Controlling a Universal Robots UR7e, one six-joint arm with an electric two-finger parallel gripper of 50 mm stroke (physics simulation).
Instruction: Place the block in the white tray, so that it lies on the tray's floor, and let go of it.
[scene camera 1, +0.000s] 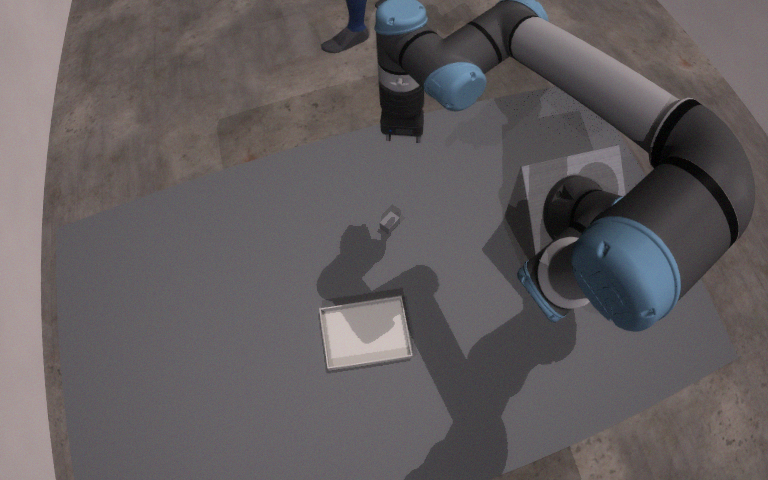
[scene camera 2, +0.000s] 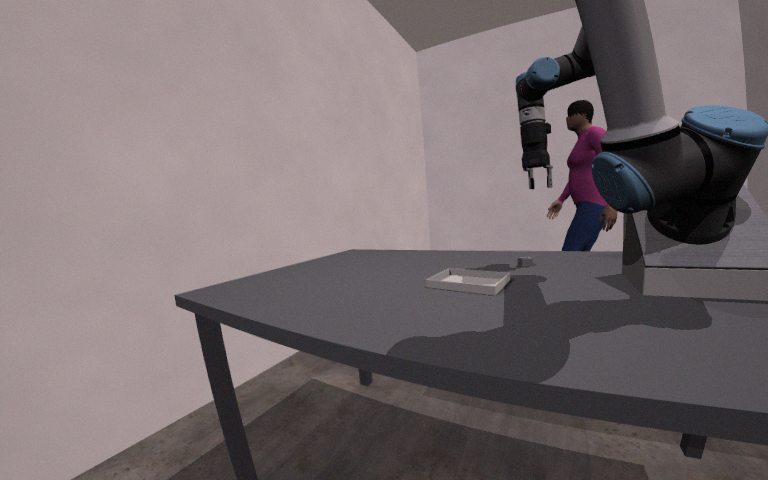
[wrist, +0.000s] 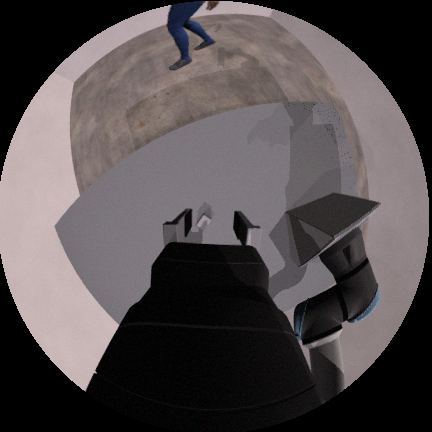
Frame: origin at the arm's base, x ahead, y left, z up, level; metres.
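Seen in the pictures: gripper, fingertip midpoint: (scene camera 1: 403, 137) (scene camera 2: 540, 188) (wrist: 212, 218); arm's base, origin of the base link: (scene camera 1: 574, 211) (scene camera 2: 687, 217) (wrist: 338, 241).
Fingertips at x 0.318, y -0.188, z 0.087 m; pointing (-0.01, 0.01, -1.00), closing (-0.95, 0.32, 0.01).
Offsets run from my fingertips to a thing's middle. Level surfaces: height alone.
A small grey block {dx +0.044, dy +0.058, dz -0.220 m} (scene camera 1: 389, 219) (scene camera 2: 525, 262) (wrist: 203, 221) lies on the table, partly in the arm's shadow. The white tray {dx +0.148, dy +0.292, dz -0.223 m} (scene camera 1: 369, 363) (scene camera 2: 468, 288) lies on the table, apart from the block; its floor shows no block on it. The tray does not show in the wrist view. My gripper (scene camera 1: 403, 139) (scene camera 2: 540, 178) (wrist: 212, 218) is open and empty, fingers pointing down, high above the table. In the wrist view the block shows beyond and between the fingers, nearer the left one.
The arm's base stands on a grey pedestal (scene camera 1: 535, 209) (wrist: 332, 215) on the table {dz -0.233 m} (scene camera 1: 198, 283) (scene camera 2: 294, 305), to the right of the block in scene camera 1. A person (scene camera 2: 586, 164) (wrist: 181, 35) in a pink top and blue trousers is on the floor beyond the table's far edge.
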